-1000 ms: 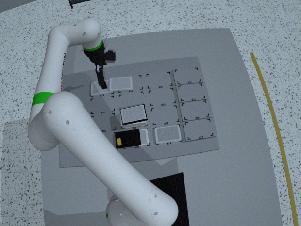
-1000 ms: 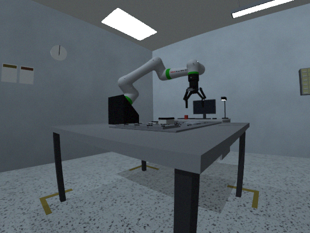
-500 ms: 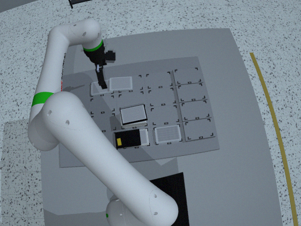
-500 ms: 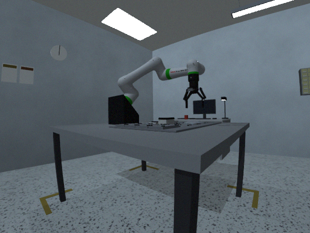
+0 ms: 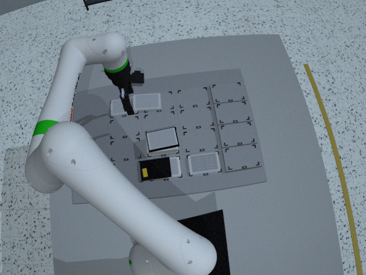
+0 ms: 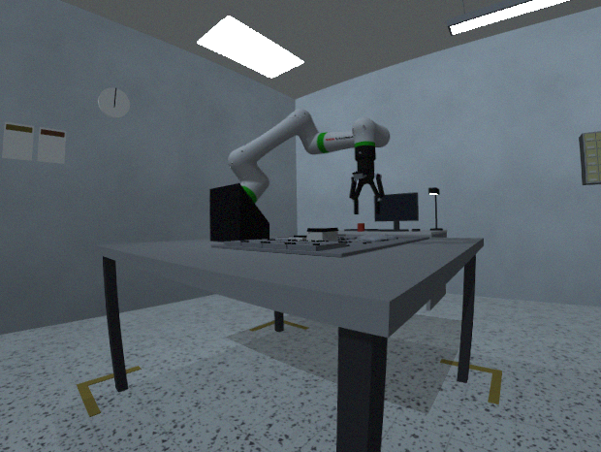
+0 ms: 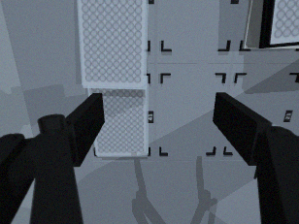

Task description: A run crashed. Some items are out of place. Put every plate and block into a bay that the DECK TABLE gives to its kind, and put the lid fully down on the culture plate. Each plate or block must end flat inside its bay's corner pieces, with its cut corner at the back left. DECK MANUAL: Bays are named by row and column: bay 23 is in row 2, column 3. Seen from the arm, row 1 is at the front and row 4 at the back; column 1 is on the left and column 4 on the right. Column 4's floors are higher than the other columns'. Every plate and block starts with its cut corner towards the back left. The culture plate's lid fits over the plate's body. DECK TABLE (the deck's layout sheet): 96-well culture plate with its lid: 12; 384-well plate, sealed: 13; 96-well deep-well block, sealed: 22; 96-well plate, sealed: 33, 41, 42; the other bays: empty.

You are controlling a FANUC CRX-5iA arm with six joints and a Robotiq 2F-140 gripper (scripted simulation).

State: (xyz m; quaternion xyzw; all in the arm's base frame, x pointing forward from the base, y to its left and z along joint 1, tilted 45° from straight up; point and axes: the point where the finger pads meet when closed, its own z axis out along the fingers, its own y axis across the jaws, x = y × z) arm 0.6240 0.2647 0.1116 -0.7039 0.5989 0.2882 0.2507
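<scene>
Right now the black lid is 260 mm behind my hand, 100 mm to the right of it and 120 mm below it. Also, from my hand: 96-well plate (60 mm ahead, 50 mm to the right, 120 mm below); white plate (50 mm ahead, 60 mm to the left, 130 mm below); dark-sided plate (140 mm behind, 130 mm to the right, 90 mm below).
</scene>
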